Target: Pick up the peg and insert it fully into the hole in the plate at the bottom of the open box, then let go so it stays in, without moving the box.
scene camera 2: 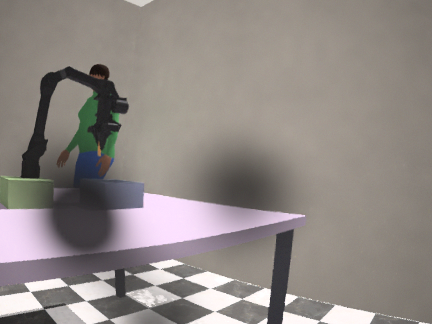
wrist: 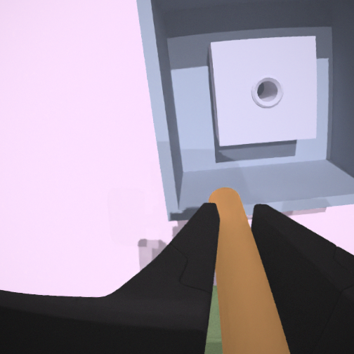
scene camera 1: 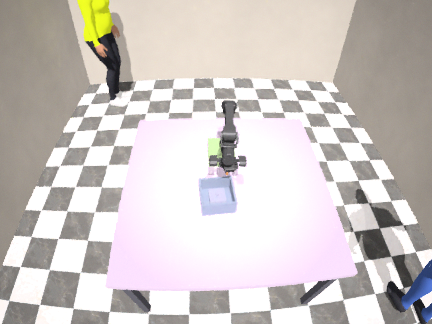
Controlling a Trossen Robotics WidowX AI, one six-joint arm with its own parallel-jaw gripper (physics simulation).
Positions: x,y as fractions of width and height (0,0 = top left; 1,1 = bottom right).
Labels:
blue-grey box: scene camera 2 0.25,0.60; wrist 0.81,0.50; scene camera 1 0.53,0.63

